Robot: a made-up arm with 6 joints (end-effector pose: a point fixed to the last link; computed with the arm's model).
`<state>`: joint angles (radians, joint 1 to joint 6).
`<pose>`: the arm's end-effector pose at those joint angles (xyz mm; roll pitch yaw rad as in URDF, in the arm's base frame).
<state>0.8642 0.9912 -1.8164 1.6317 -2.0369 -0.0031</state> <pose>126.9 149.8 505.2 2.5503 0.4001 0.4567</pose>
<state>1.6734 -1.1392 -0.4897 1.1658 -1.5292 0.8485</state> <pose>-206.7 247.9 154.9 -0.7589 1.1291 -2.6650</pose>
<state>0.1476 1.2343 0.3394 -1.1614 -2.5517 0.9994</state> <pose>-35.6 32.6 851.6 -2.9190 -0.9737 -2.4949</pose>
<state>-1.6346 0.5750 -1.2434 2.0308 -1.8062 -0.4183</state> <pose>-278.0 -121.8 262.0 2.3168 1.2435 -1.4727</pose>
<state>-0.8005 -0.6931 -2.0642 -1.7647 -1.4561 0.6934</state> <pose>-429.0 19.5 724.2 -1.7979 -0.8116 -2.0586</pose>
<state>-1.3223 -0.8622 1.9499 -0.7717 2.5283 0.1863</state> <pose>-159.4 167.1 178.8 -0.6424 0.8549 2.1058</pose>
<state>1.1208 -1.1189 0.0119 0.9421 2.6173 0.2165</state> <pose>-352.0 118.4 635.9 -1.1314 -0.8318 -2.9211</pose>
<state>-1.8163 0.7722 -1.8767 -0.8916 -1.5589 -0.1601</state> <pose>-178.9 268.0 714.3 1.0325 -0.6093 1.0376</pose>
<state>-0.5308 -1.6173 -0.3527 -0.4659 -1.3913 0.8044</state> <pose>-294.3 212.5 127.2 -0.4746 0.5633 3.0031</pose>
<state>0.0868 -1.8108 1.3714 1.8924 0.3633 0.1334</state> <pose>168.1 -107.6 613.3 -2.5201 -0.3737 -0.1895</pose>
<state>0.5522 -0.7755 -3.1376 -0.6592 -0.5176 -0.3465</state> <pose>-471.2 -19.3 585.9 -1.1939 -0.6283 -3.0609</pose>
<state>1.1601 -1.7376 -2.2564 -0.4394 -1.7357 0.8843</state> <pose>-432.8 -72.1 676.6 0.4772 -1.2797 -2.8599</pose>
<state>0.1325 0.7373 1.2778 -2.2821 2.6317 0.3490</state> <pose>98.4 27.0 722.1 2.3389 -0.6746 -0.7554</pose>
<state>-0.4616 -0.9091 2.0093 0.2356 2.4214 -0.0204</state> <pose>-385.3 92.5 315.0 -1.3894 0.4196 -3.0593</pose>
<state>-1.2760 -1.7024 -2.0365 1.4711 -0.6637 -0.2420</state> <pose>-220.0 405.7 473.5 -0.0658 -0.0378 1.3239</pose>
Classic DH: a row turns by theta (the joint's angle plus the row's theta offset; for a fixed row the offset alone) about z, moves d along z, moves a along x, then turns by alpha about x. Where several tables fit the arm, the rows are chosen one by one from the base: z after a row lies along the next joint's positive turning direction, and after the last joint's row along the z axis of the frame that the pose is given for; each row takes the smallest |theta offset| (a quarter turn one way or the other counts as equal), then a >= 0, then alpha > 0; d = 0 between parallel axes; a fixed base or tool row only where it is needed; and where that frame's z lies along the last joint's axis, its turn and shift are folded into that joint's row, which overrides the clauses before.
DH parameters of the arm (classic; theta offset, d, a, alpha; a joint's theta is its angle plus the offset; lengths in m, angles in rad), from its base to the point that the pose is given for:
base (fixed): -0.5484 0.3897 -0.1688 0.331
joint 1: -0.7534 0.0986 0.0138 0.9684
joint 2: 0.2853 -0.0186 0.0155 -1.2793
joint 3: -0.3959 0.003 0.0251 -1.6105
joint 4: 0.0967 0.056 -0.0299 1.8628
joint 5: 0.0081 -0.0982 -0.1995 -1.7882
joint 6: -0.0325 0.2818 0.1377 1.5708
tool (fixed): 1.5708 0.0226 0 0

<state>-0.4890 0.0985 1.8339 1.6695 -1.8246 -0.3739</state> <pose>-281.9 120.4 236.1 -2.8536 0.8758 -2.9132</pose>
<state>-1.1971 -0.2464 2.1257 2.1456 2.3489 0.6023</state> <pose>-283.6 -131.7 727.5 -2.1350 -0.5053 -1.8525</pose>
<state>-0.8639 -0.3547 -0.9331 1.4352 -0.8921 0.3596</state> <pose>-201.5 -173.8 174.0 1.2833 1.2744 -2.6431</pose>
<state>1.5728 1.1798 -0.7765 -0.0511 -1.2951 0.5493</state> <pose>-16.1 173.4 828.6 2.0561 -1.0938 -0.7531</pose>
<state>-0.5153 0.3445 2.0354 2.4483 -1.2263 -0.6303</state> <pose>-349.8 238.9 323.8 2.8656 0.3384 2.9520</pose>
